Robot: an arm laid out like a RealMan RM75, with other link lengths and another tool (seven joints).
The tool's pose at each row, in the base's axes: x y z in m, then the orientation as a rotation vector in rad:
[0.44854, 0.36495, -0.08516, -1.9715, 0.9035, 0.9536]
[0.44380, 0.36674, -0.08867, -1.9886, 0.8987, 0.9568]
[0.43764, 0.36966, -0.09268, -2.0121, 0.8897, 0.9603]
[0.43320, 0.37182, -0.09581, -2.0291, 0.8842, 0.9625]
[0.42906, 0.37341, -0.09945, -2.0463, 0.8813, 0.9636]
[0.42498, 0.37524, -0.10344, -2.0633, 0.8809, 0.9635]
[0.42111, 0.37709, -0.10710, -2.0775, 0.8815, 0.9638]
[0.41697, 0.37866, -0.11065, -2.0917, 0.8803, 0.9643]
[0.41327, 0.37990, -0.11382, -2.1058, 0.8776, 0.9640]
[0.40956, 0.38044, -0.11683, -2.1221, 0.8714, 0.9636]
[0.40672, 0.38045, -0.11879, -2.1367, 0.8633, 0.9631]
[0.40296, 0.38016, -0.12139, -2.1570, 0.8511, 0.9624]
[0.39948, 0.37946, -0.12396, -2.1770, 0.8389, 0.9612]
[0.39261, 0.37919, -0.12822, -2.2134, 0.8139, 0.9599]
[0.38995, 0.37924, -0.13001, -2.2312, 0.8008, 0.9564]
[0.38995, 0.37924, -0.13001, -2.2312, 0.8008, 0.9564]
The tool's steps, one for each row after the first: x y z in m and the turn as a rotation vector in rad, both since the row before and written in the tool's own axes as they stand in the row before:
[0.00024, 0.00419, 0.00451, -0.0154, 0.0053, -0.0028]
[-0.00035, 0.00490, 0.00620, -0.0208, 0.0069, -0.0057]
[-0.00012, 0.00348, 0.00469, -0.0149, 0.0055, -0.0035]
[0.00057, 0.00362, 0.00442, -0.0143, 0.0072, -0.0020]
[0.00078, 0.00349, 0.00481, -0.0134, 0.0086, -0.0006]
[0.00056, 0.00315, 0.00464, -0.0113, 0.0073, 0.0003]
[0.00039, 0.00343, 0.00451, -0.0115, 0.0065, -0.0008]
[0.00036, 0.00311, 0.00394, -0.0112, 0.0064, -0.0022]
[0.00040, 0.00342, 0.00335, -0.0131, 0.0063, -0.0047]
[0.00012, 0.00272, 0.00211, -0.0118, 0.0049, -0.0060]
[0.00022, 0.00375, 0.00262, -0.0165, 0.0065, -0.0089]
[0.00042, 0.00374, 0.00225, -0.0161, 0.0067, -0.0090]
[-0.00024, 0.00641, 0.00493, -0.0301, 0.0109, -0.0177]
[-0.00009, 0.00236, 0.00217, -0.0135, 0.0066, -0.0100]
[0.00000, 0.00000, 0.00000, 0.0000, 0.0000, 0.0000]

